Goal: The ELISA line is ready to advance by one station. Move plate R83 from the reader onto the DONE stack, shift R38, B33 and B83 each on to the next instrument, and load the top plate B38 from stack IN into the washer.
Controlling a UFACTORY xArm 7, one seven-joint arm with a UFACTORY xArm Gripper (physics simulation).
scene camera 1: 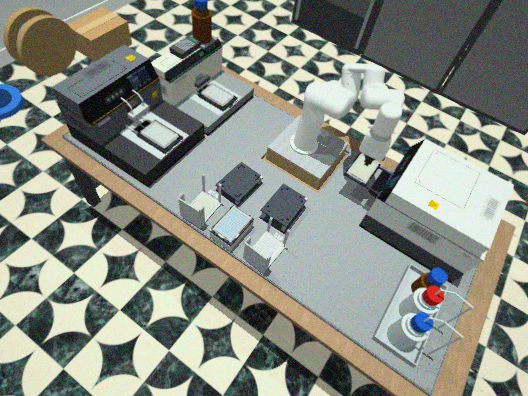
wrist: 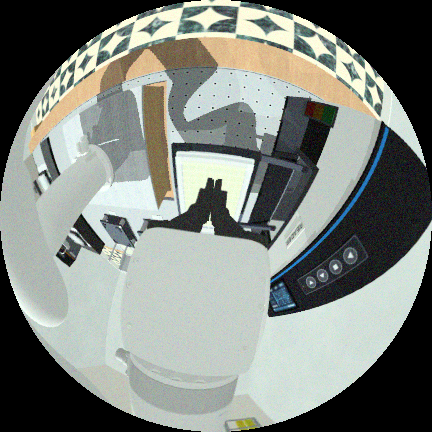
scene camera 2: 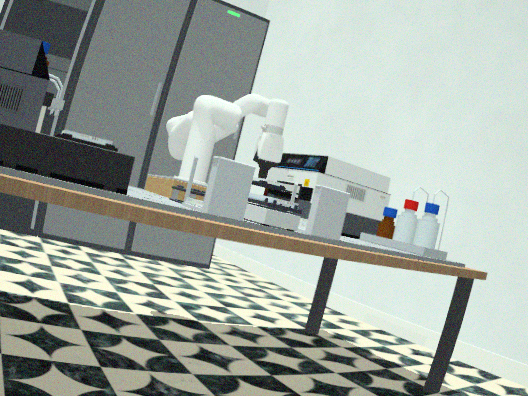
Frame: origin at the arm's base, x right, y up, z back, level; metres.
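Where they show: gripper, fingertip midpoint: [scene camera 1: 367, 163] [wrist: 214, 187] [scene camera 2: 261, 179]; arm's base, origin of the base link: [scene camera 1: 303, 144] [wrist: 94, 167].
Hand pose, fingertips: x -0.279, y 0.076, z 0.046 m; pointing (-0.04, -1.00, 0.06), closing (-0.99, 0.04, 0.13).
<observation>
Each offset is from my fingertips to the top centre of the thing. "spot": to the spot under its first point.
My gripper [scene camera 1: 368, 161] [scene camera 2: 262, 175] [wrist: 214, 187] is shut, its fingertips together over a pale yellow plate @(dx +0.000, dy +0.000, dz -0.026 m) [scene camera 1: 358, 173] [wrist: 192, 172] with nothing between them. That plate lies flat in the dark tray of the white reader @(dx -0.304, dy +0.133, dz +0.008 m) [scene camera 1: 450, 172] [scene camera 2: 352, 181]. In scene camera 1, one plate @(dx +0.709, dy -0.027, dz -0.485 m) [scene camera 1: 159, 134] lies on the dark instrument at the left and another @(dx +0.748, dy -0.057, dz -0.114 m) [scene camera 1: 217, 94] on the smaller beige instrument. A bluish plate @(dx +0.221, dy -0.068, dz -0.559 m) [scene camera 1: 232, 224] lies between two white stack stands [scene camera 1: 189, 209] [scene camera 1: 256, 255], which hold a pale yellowish plate @(dx +0.374, dy -0.115, dz -0.573 m) [scene camera 1: 204, 202] and a white plate @(dx +0.071, dy -0.102, dz -0.537 m) [scene camera 1: 268, 246]. Plate labels are unreadable.
Two dark, low square units @(spot: dx +0.339, dy -0.097, dz -0.388 m) [scene camera 1: 240, 182] @(spot: dx +0.134, dy -0.078, dz -0.361 m) [scene camera 1: 283, 206] stand behind the stacks. The arm's base block [scene camera 1: 292, 167] is left of the reader tray. A shallow tray @(spot: dx -0.409, dy -0.134, dz -0.463 m) [scene camera 1: 382, 327] at the right front holds several capped bottles. The reader's black front panel @(spot: dx -0.106, dy +0.091, dz +0.104 m) [wrist: 387, 195] rises close beside the gripper.
</observation>
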